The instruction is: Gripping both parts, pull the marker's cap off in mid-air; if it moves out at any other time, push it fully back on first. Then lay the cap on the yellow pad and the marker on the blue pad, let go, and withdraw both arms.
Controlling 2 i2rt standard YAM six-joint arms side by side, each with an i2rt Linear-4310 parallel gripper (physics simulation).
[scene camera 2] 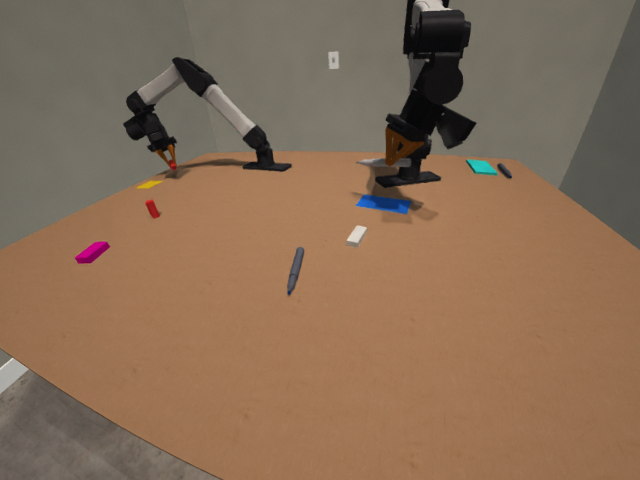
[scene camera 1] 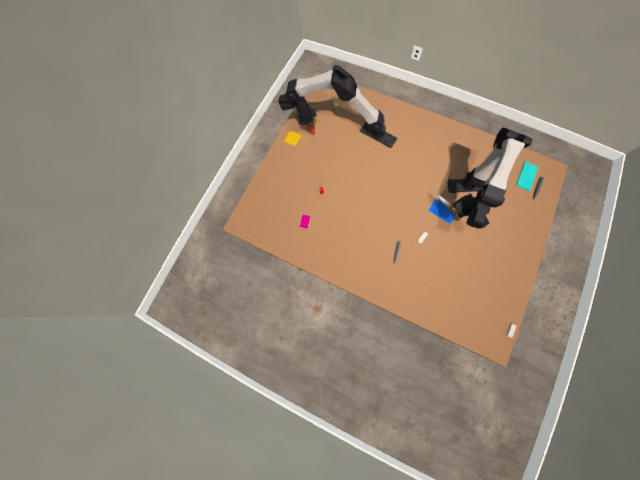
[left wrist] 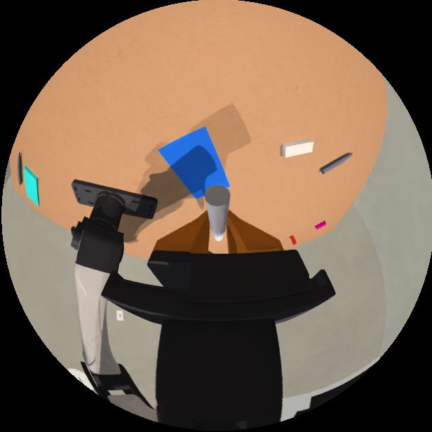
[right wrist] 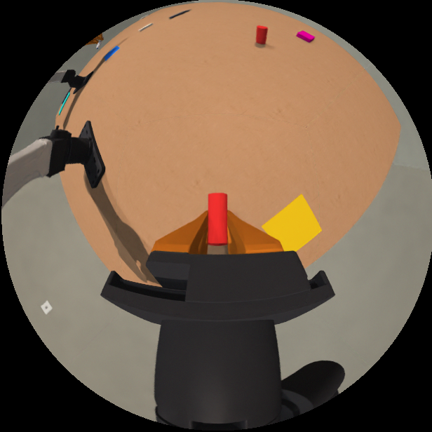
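Where they show: left gripper, fingertip midpoint: [scene camera 2: 390,164] [scene camera 1: 450,208]; right gripper, fingertip midpoint: [scene camera 2: 173,167] [scene camera 1: 312,130]; left arm's base, origin of the base link: [scene camera 2: 408,180] [scene camera 1: 467,185]; right arm's base, origin of the base link: [scene camera 2: 266,167] [scene camera 1: 378,135].
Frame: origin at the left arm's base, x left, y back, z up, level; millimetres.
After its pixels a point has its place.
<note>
The uncapped marker [scene camera 1: 443,199] @(y -111, x -180, z 110 mm) [scene camera 2: 372,162] @(y -125, x -181, z 107 mm) [left wrist: 218,202] is grey with a whitish tip end. My left gripper [scene camera 1: 451,209] @(y -155, x -151, z 106 mm) [scene camera 2: 391,162] @(y -155, x -151, z 106 mm) [left wrist: 217,214] is shut on it and holds it roughly level in the air above the blue pad [scene camera 1: 442,211] @(y -133, x -149, z 1 mm) [scene camera 2: 383,204] @(y -138, x -151, z 1 mm) [left wrist: 192,140]. The red cap [scene camera 1: 312,130] @(y 339, x -784, z 64 mm) [scene camera 2: 173,165] @(y 330, x -777, z 61 mm) [right wrist: 217,225] is apart from the marker. My right gripper [scene camera 1: 310,125] @(y 352, x -787, z 50 mm) [scene camera 2: 171,161] @(y 352, x -787, z 50 mm) [right wrist: 217,215] is shut on the cap and holds it above the table, beside the yellow pad [scene camera 1: 292,138] @(y 343, x -903, z 1 mm) [scene camera 2: 149,184] @(y 346, x -901, z 0 mm) [right wrist: 292,225]. The fingers hide part of each held piece.
A loose red cylinder [scene camera 1: 321,190] @(y -3, x -749, z 46 mm) [scene camera 2: 152,208] @(y -3, x -745, z 29 mm), a magenta block [scene camera 1: 305,221] @(y -152, x -837, z 15 mm) [scene camera 2: 93,252] @(y -164, x -827, z 14 mm), a grey pen [scene camera 1: 397,252] @(y -332, x -397, z 14 mm) [scene camera 2: 295,270] @(y -340, x -400, z 14 mm) and a white block [scene camera 1: 422,237] @(y -264, x -269, z 12 mm) [scene camera 2: 356,235] @(y -269, x -271, z 12 mm) lie on the table. A turquoise block [scene camera 1: 527,176] @(y 34, x 322, z 8 mm) and dark pen [scene camera 1: 538,188] @(y -39, x 358, z 16 mm) lie at the right.
</note>
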